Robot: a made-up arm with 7 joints.
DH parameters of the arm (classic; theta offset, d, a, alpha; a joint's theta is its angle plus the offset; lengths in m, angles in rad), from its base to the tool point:
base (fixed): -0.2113 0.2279 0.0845 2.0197
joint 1: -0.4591 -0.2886 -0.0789 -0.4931
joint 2: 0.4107 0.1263 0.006 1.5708
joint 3: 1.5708 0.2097 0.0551 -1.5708
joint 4: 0 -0.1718 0.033 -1.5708
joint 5: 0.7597 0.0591 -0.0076 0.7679
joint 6: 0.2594 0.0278 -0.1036 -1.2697
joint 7: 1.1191 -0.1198 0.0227 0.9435
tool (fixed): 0.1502 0.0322 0 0
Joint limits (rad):
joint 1: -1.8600..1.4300
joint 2: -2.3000..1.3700
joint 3: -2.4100..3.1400
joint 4: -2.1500..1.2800
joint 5: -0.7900..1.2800
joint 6: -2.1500..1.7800
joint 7: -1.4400..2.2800
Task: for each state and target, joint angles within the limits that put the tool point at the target. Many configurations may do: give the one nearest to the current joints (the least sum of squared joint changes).
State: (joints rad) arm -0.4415 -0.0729 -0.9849 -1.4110 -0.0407 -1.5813 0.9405
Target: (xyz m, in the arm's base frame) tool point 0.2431 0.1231 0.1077
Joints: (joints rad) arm -0.4934 -0.2141 -0.5725 -1.8114 -0.2082 -1.9198 1.0098
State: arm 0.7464 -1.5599 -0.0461 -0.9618 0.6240 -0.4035 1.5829
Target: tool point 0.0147 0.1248 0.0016
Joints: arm 1.1882 -1.2577 -0.1651 -1.0085 0.7269 -0.1763 1.5368
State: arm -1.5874 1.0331 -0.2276 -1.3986 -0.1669 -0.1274 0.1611
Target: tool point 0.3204 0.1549 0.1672
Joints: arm -0.9930 1.2306 0.1415 -1.1520 0.0092 -0.0280 0.0383
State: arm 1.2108 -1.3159 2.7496 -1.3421 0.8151 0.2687 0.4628
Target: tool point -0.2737 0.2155 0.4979
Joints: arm 0.4997 -2.0175 2.8498 -1.2623 0.7808 0.2708 0.4466
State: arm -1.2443 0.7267 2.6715 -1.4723 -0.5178 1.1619 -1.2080
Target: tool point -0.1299 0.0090 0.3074
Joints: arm -1.6225 0.2333 2.5217 -1.5417 -0.5645 1.0301 -1.1489
